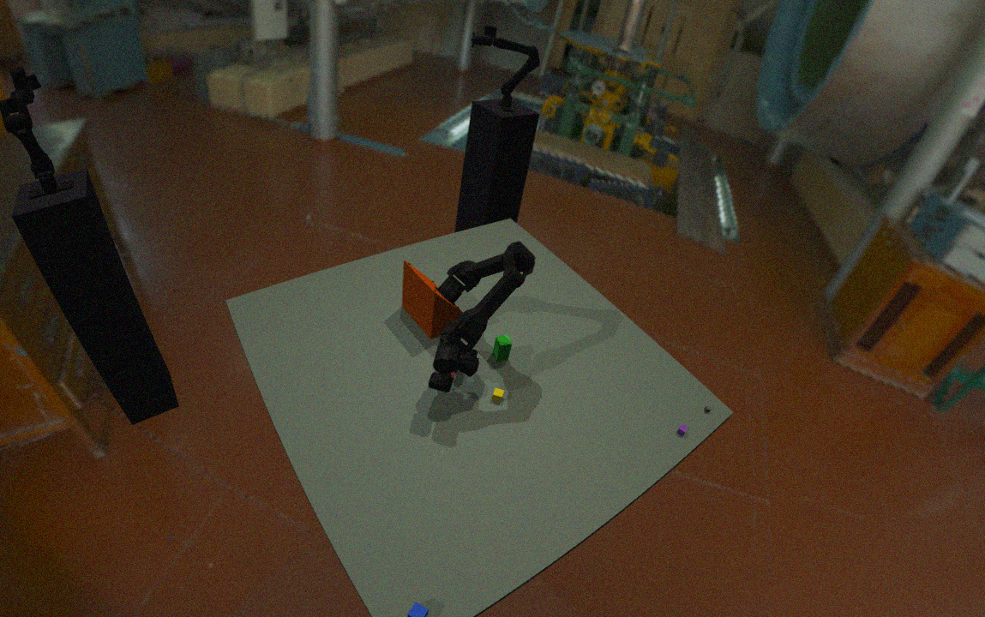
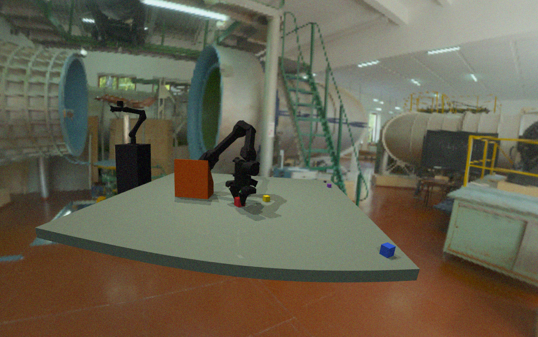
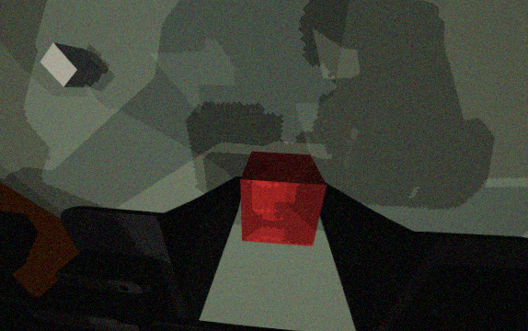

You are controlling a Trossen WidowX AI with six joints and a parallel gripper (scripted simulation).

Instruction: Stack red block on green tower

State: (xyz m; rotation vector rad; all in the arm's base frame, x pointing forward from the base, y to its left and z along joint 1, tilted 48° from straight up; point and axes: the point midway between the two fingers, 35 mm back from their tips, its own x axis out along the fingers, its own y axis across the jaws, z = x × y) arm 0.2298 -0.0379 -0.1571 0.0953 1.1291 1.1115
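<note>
Right now my gripper tip is 30 mm past the tiny white cube and 140 mm to the right of it. The rest, counted from my gripper tip: blue cube: 530 mm ahead, 440 mm to the right, 10 mm above; red block: 10 mm above; yellow cube: 130 mm ahead, 110 mm to the left, 10 mm above.
</note>
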